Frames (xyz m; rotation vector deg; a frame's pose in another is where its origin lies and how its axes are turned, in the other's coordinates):
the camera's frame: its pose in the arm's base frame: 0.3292 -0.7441 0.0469 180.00 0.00 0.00
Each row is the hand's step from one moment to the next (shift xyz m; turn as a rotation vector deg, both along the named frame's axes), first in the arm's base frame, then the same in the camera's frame.
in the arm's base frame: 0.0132 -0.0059 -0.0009 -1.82 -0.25 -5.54
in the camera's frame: 0.0132 0.0059 0.0009 -1.82 0.25 5.54
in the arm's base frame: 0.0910 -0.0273 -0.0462 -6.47 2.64 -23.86
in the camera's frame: 0.0910 0.0273 0.0462 -6.47 -2.64 23.86
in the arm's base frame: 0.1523 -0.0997 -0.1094 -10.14 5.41 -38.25
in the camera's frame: 0.1523 0.0997 0.1094 -10.14 -5.41 38.25
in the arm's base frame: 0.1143 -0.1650 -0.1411 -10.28 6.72 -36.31
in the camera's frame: 0.1143 0.1650 0.1411 -10.28 -6.72 36.31
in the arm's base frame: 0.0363 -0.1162 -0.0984 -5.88 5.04 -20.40
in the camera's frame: 0.0363 0.1162 0.0984 -5.88 -5.04 20.40
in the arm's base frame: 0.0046 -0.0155 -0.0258 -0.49 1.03 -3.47
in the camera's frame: 0.0046 0.0155 0.0258 -0.49 -1.03 3.47
